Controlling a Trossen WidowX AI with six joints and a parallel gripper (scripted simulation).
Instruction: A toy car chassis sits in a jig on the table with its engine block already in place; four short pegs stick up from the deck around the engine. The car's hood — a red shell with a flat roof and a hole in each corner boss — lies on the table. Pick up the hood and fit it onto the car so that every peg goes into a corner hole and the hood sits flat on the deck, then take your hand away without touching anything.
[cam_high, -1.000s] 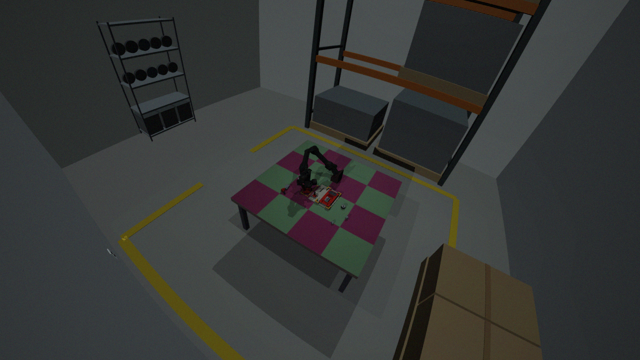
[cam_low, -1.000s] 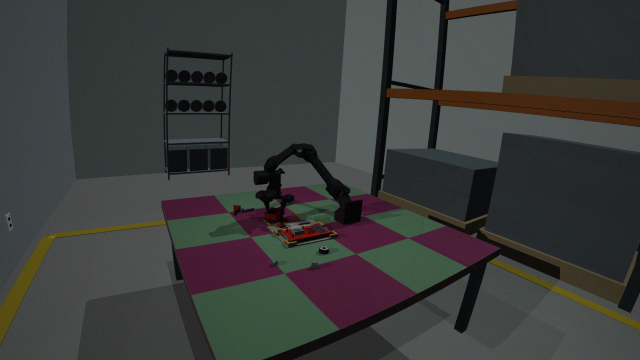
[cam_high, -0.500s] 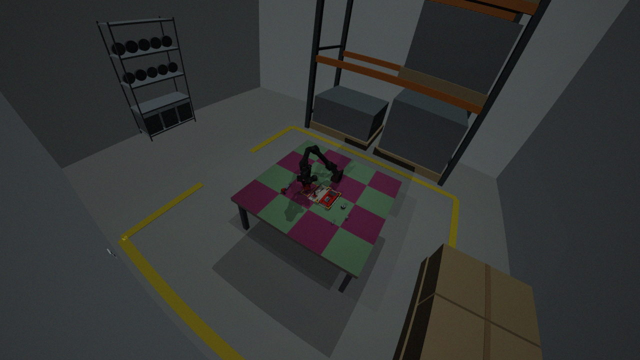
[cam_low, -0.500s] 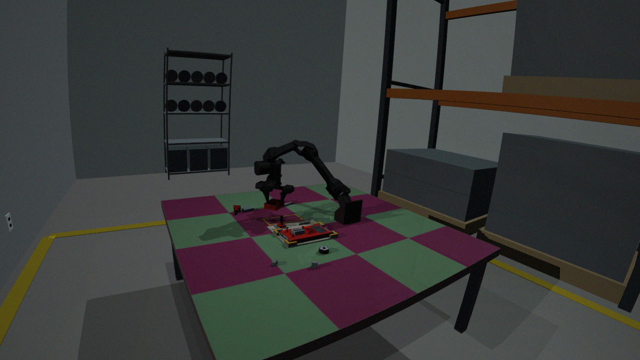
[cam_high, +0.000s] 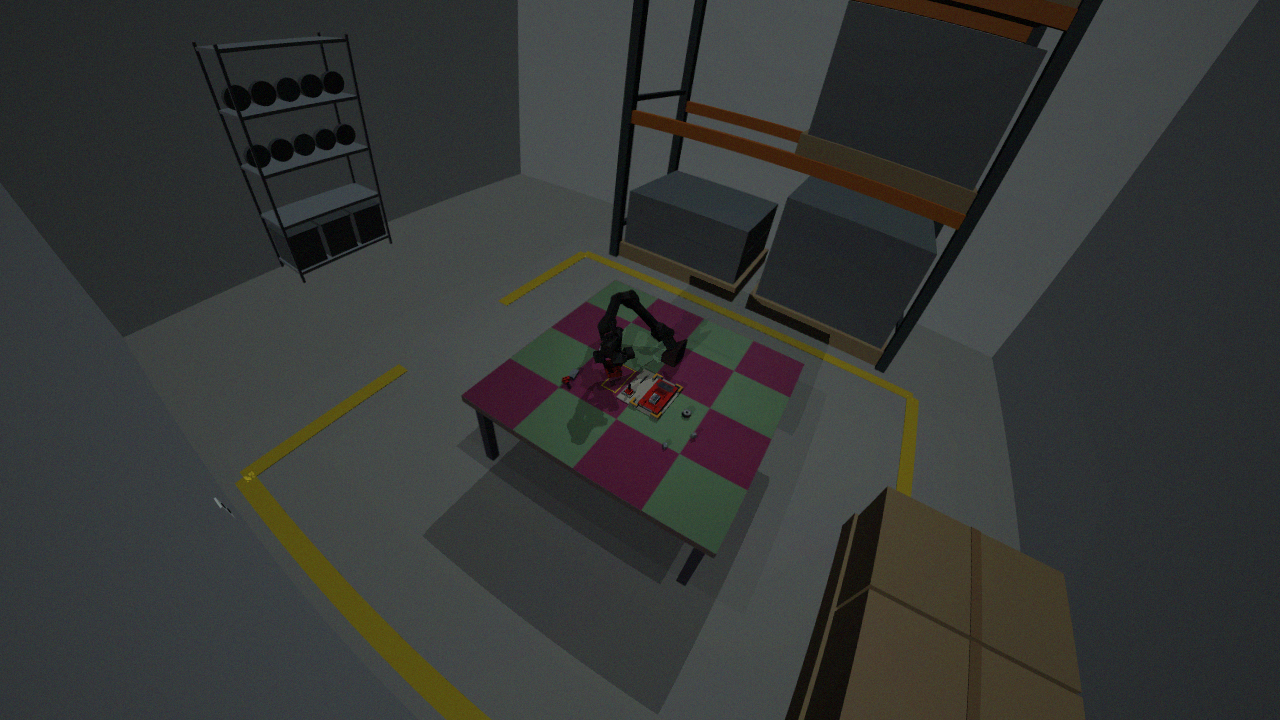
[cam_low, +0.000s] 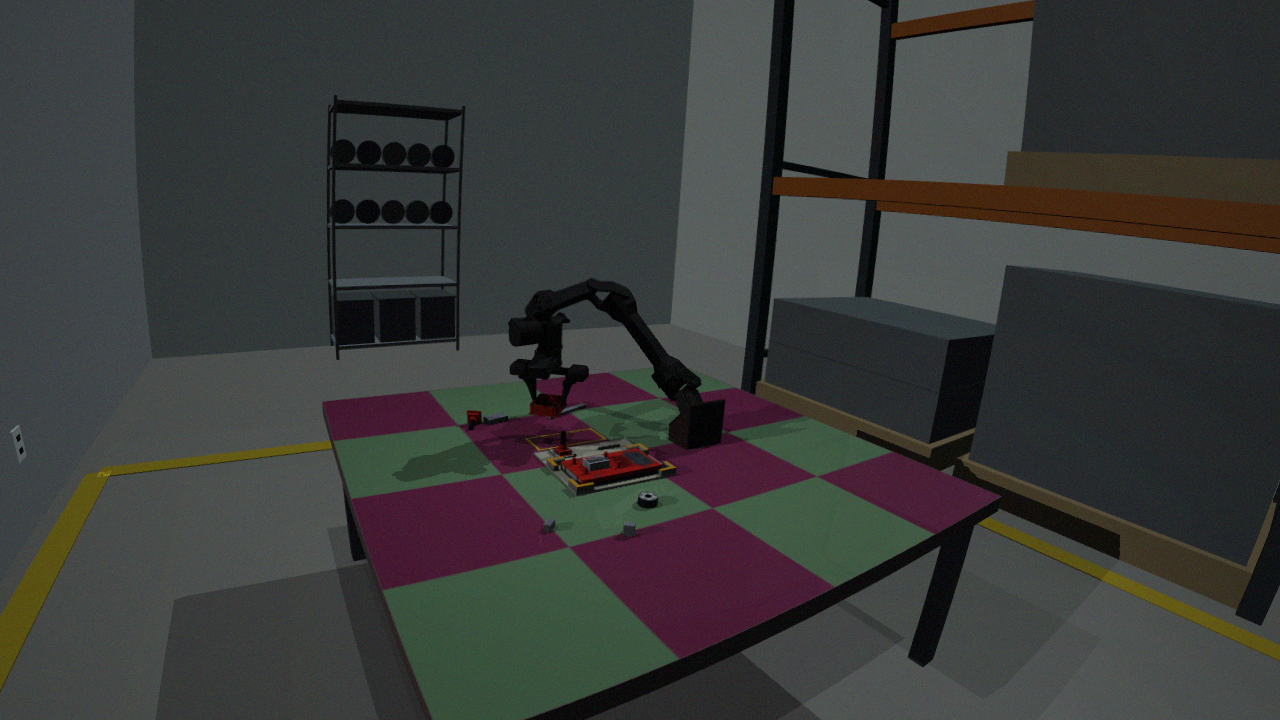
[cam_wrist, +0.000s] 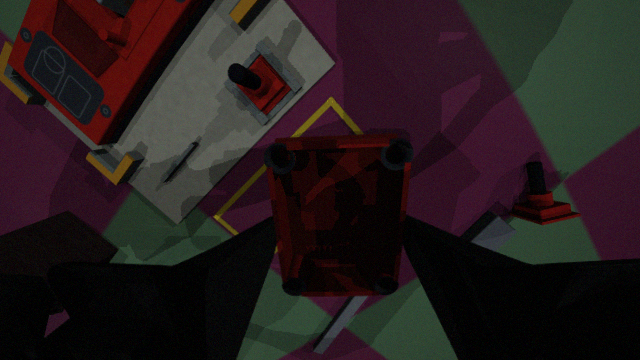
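Right now the red hood is 10 mm below my gripper tip. Also, from my gripper tip: grey engine block 240 mm to the left, 70 mm below, 20 mm ahead; grey bar 150 mm to the right, 150 mm behind, 90 mm below; jig 210 mm to the left, 80 mm below, 20 mm behind.
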